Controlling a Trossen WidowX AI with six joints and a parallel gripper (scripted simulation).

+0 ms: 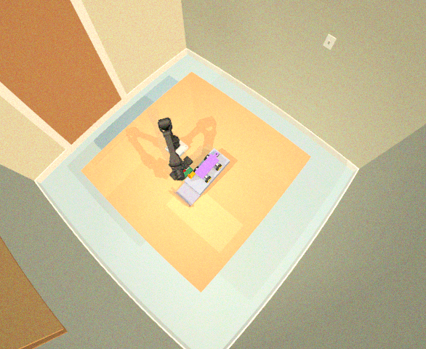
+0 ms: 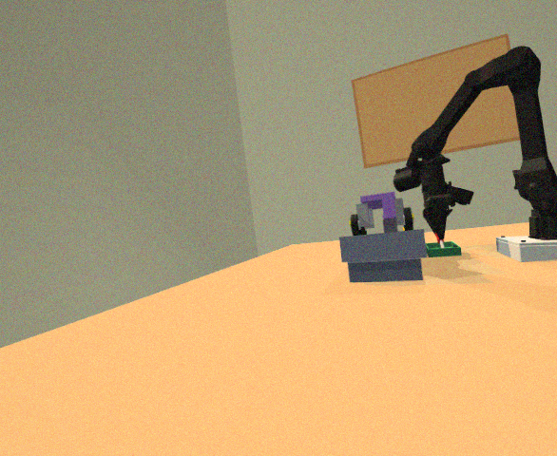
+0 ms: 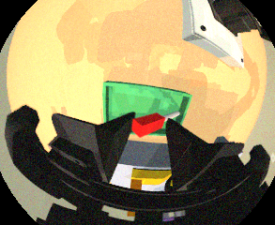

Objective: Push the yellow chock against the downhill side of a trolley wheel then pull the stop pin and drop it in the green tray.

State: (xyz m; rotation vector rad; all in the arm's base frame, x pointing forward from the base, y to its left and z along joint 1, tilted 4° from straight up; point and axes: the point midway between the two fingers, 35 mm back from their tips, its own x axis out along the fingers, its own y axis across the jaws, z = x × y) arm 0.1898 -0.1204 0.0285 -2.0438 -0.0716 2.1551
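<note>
Now: the yellow chock 8 cm ahead of my gripper tip and 5 cm above it. The rest, counted from my gripper tip: red-headed stop pin (1 cm to the left); grey ramp (14 cm ahead, 10 cm to the left, 1 cm above); trolley (14 cm ahead, 10 cm to the left, 8 cm above).
</note>
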